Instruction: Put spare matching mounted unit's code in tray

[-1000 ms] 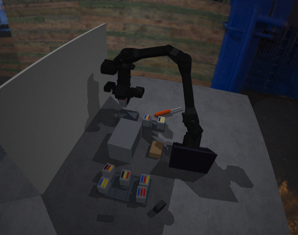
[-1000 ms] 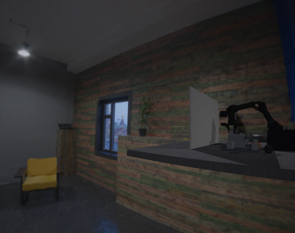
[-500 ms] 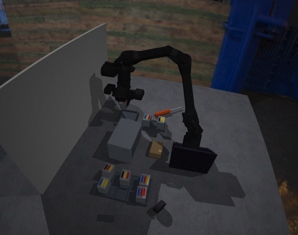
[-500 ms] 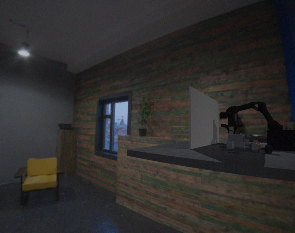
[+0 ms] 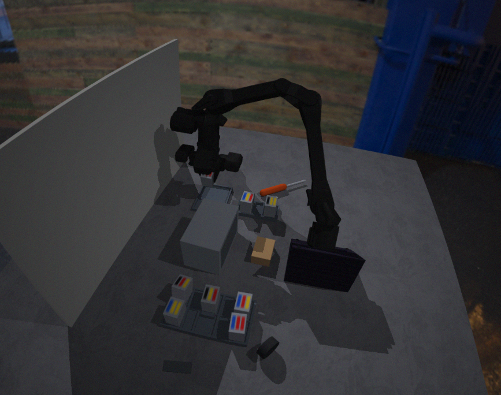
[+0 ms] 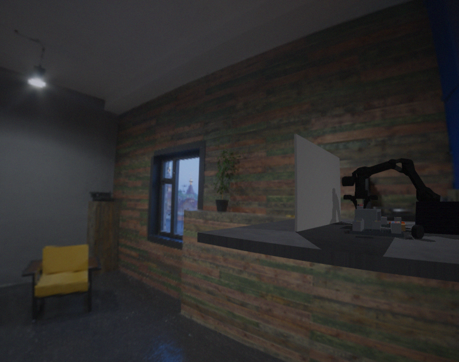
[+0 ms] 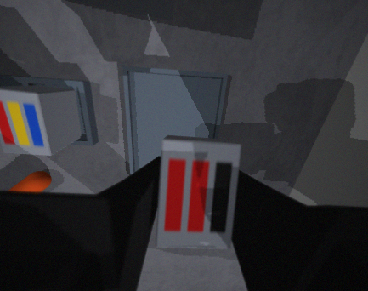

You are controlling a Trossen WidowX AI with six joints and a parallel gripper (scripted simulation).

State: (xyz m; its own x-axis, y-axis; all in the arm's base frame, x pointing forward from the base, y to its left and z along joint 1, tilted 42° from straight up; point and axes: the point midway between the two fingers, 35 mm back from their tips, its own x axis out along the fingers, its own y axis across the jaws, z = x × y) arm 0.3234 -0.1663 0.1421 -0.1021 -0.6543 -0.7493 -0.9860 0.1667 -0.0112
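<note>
Right now my gripper tip is 1 cm past the tray and 7 cm above it. Round my gripper tip: grey mounted unit (4 cm behind, 20 cm to the left, 3 cm below); tan box (18 cm behind, 20 cm to the left, 6 cm below); grey panel (20 cm ahead, 15 cm to the left, 15 cm above).
</note>
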